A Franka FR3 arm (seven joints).
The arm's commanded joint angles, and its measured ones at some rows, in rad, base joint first. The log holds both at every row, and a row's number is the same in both.
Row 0, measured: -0.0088, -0.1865, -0.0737, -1.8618, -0.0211, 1.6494, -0.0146
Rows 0 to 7, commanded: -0.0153, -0.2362, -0.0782, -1.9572, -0.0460, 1.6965, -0.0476; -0.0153, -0.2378, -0.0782, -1.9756, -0.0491, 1.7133, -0.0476; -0.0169, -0.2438, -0.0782, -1.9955, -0.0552, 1.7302, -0.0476; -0.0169, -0.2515, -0.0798, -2.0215, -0.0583, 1.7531, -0.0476; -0.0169, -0.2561, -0.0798, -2.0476, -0.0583, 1.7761, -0.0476; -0.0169, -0.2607, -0.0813, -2.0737, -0.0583, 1.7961, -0.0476; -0.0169, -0.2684, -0.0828, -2.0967, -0.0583, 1.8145, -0.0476; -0.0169, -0.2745, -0.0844, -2.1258, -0.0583, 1.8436, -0.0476
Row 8, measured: -0.0091, -0.2179, -0.0837, -2.0141, -0.0462, 1.7595, -0.0339
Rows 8 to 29, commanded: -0.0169, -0.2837, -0.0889, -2.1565, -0.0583, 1.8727, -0.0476; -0.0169, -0.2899, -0.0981, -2.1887, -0.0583, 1.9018, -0.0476; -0.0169, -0.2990, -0.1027, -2.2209, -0.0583, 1.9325, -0.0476; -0.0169, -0.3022, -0.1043, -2.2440, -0.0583, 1.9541, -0.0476; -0.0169, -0.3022, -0.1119, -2.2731, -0.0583, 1.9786, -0.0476; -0.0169, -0.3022, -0.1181, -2.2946, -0.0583, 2.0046, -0.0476; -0.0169, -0.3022, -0.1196, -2.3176, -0.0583, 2.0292, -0.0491; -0.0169, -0.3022, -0.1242, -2.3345, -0.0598, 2.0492, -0.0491; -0.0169, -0.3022, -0.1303, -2.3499, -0.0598, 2.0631, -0.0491; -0.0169, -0.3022, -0.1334, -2.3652, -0.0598, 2.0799, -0.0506; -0.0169, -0.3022, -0.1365, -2.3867, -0.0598, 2.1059, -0.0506; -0.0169, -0.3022, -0.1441, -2.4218, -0.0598, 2.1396, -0.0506; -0.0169, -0.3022, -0.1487, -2.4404, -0.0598, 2.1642, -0.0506; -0.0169, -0.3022, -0.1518, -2.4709, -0.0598, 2.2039, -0.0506; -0.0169, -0.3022, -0.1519, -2.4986, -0.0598, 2.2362, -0.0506; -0.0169, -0.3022, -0.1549, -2.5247, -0.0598, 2.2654, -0.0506; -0.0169, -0.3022, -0.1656, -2.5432, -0.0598, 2.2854, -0.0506; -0.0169, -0.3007, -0.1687, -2.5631, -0.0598, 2.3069, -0.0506; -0.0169, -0.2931, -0.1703, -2.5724, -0.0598, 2.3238, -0.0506; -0.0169, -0.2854, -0.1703, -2.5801, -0.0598, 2.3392, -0.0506; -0.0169, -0.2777, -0.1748, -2.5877, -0.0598, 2.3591, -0.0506; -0.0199, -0.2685, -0.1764, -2.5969, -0.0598, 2.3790, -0.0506
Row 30, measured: -0.0094, -0.2636, -0.1721, -2.5550, -0.0491, 2.3202, -0.0400
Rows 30 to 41, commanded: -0.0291, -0.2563, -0.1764, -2.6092, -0.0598, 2.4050, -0.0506; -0.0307, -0.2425, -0.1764, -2.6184, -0.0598, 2.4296, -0.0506; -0.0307, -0.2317, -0.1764, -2.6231, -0.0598, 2.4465, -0.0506; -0.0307, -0.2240, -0.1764, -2.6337, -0.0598, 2.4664, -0.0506; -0.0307, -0.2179, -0.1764, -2.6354, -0.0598, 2.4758, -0.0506; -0.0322, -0.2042, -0.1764, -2.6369, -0.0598, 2.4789, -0.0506; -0.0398, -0.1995, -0.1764, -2.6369, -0.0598, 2.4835, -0.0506; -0.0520, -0.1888, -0.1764, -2.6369, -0.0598, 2.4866, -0.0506; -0.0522, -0.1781, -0.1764, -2.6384, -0.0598, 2.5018, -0.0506; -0.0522, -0.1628, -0.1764, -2.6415, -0.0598, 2.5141, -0.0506; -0.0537, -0.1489, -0.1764, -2.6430, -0.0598, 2.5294, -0.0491; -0.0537, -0.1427, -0.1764, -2.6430, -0.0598, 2.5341, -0.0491
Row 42, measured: -0.0383, -0.1675, -0.1821, -2.6251, -0.0492, 2.4843, -0.0406
